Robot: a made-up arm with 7 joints. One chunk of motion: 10 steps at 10 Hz.
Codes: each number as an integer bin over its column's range. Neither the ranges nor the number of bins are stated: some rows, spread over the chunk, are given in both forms.
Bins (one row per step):
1: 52 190 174 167 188 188
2: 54 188 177 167 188 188
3: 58 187 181 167 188 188
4: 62 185 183 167 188 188
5: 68 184 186 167 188 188
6: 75 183 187 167 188 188
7: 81 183 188 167 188 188
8: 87 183 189 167 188 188
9: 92 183 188 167 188 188
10: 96 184 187 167 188 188
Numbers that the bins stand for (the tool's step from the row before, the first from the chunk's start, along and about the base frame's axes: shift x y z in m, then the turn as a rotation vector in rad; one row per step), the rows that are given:
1: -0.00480 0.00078 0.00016 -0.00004 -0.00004 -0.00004
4: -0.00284 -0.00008 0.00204 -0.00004 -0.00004 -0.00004
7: 0.00088 -0.00042 0.00307 -0.00004 -0.00004 -0.00004
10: 0.00382 -0.00025 0.00287 -0.00004 -0.00004 -0.00004
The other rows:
2: -0.00441 0.00044 0.00079 -0.00004 -0.00004 -0.00004
3: -0.00363 0.00027 0.00162 -0.00004 -0.00004 -0.00004
5: -0.00167 -0.00025 0.00266 -0.00004 -0.00004 -0.00004
6: -0.00029 -0.00042 0.00287 -0.00004 -0.00004 -0.00004
8: 0.00206 -0.00042 0.00328 -0.00004 -0.00004 -0.00004
9: 0.00304 -0.00042 0.00307 -0.00004 -0.00004 -0.00004

